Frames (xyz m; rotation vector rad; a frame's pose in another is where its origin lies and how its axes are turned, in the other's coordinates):
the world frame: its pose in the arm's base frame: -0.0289 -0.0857 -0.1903 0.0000 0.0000 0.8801
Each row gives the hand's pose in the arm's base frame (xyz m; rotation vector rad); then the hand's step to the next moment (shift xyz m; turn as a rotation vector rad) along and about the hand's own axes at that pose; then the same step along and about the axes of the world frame.
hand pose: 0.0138 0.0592 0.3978 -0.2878 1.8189 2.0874
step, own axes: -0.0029 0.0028 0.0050 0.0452 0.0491 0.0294
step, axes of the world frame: 0.0045 0.0012 0.0044 -0.0144 0.0638 0.0322
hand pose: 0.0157 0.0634 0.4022 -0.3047 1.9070 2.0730
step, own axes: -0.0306 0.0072 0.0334 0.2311 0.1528 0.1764
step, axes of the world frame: 0.0409 -0.0020 0.0207 -0.0251 0.3186 0.0756
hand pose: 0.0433 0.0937 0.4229 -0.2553 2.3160 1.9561
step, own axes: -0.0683 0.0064 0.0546 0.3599 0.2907 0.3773
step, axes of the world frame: 0.0864 -0.0117 0.0094 0.0368 0.5763 0.1513
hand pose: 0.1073 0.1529 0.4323 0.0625 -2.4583 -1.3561
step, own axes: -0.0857 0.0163 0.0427 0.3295 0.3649 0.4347
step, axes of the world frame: 0.0910 -0.0152 -0.0302 0.1214 0.6203 0.1766
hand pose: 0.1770 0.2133 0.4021 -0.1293 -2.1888 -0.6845
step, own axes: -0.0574 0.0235 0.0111 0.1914 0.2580 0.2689
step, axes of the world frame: 0.0496 -0.0077 -0.0381 0.1091 0.3881 0.1139
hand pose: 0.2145 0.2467 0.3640 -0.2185 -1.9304 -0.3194
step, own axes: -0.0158 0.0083 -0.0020 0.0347 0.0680 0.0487
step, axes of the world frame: 0.0120 -0.0032 -0.0130 0.0393 0.0782 0.0232
